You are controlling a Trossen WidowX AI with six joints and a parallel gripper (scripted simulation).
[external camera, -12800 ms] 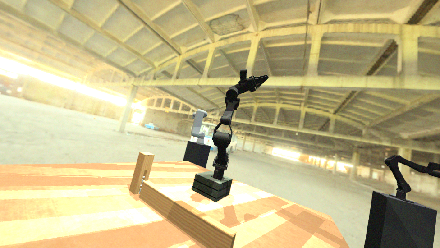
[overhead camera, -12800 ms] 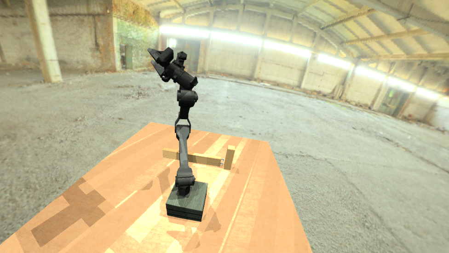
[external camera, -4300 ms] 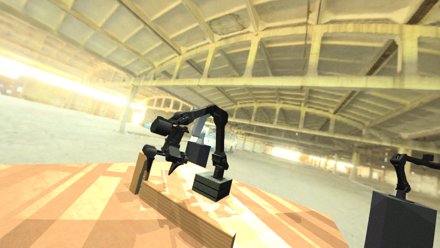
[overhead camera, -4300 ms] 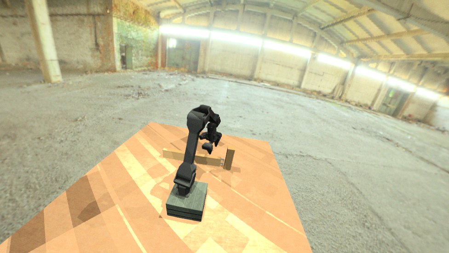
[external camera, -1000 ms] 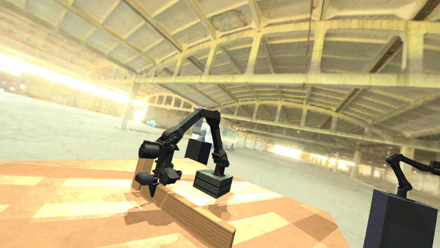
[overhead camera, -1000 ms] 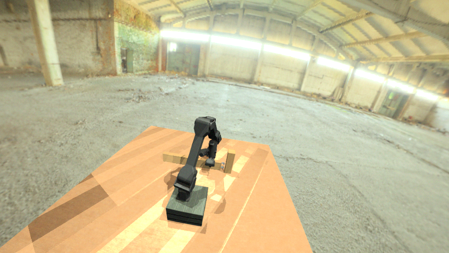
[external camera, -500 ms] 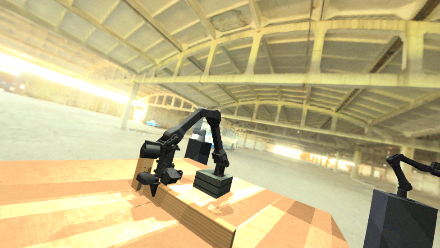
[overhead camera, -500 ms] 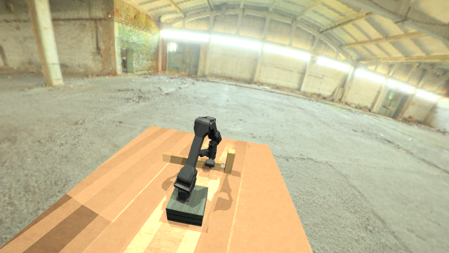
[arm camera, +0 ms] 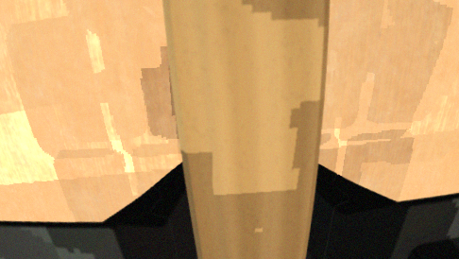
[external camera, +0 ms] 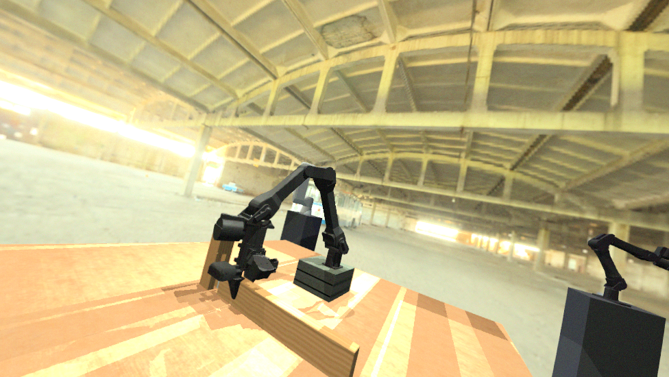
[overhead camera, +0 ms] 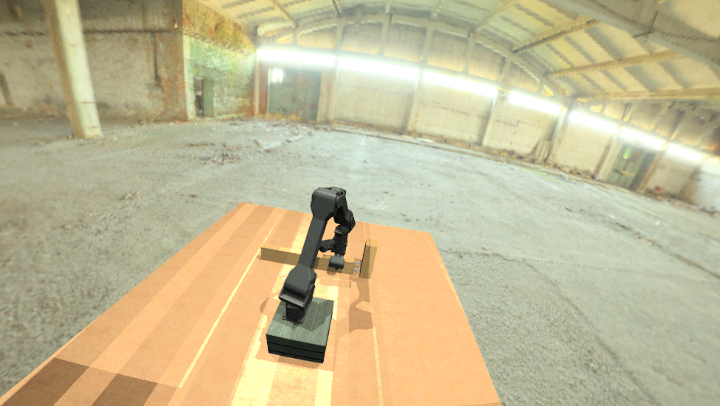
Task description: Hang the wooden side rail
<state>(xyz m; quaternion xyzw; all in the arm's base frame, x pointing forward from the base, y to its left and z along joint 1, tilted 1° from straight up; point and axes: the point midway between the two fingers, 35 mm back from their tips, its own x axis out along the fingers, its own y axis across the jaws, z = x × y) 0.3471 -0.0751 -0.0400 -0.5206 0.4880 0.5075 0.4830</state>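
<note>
Now: gripper tip 130 mm to the left of the upright headboard post, 70 mm below it and 10 mm short of it.
</note>
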